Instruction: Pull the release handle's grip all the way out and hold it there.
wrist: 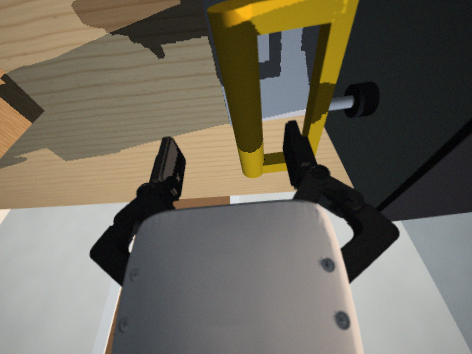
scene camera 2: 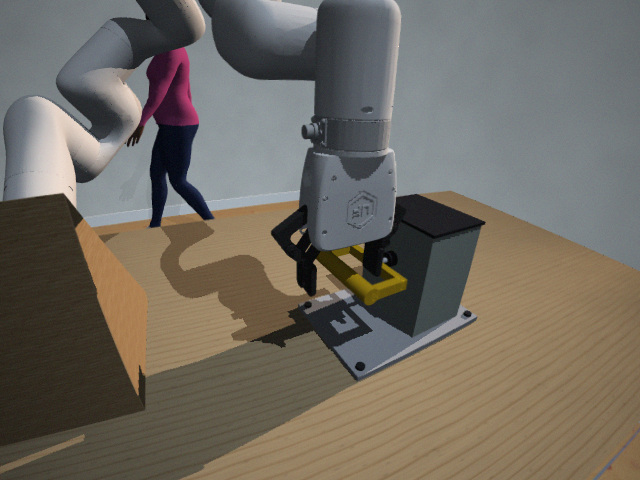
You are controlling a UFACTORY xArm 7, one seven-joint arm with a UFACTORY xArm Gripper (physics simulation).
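Note:
The release handle is a yellow frame whose round grip bar (scene camera 2: 345, 274) (wrist: 241, 95) is on the side away from the grey housing (scene camera 2: 448, 284) (wrist: 420, 60). A short silver rod (wrist: 341, 103) runs from the frame to a black collar (wrist: 366, 99) at the housing. The handle hangs level above the grey base plate (scene camera 2: 385, 342) (wrist: 287, 95). My gripper (scene camera 2: 340, 280) (wrist: 230, 141) points down, open, near the bar's far end. In the scene view one finger is outside the bar and the other within the frame's opening. The bar passes between them, with nothing clamped.
A large wooden block (scene camera 2: 46, 320) (wrist: 11, 120) stands at the left on the wooden table (scene camera 2: 330, 434). The housing has a dark flat top (scene camera 2: 439, 215). Black bolts (scene camera 2: 360, 366) stand at the plate's corners. A person in pink (scene camera 2: 173, 93) is behind the table.

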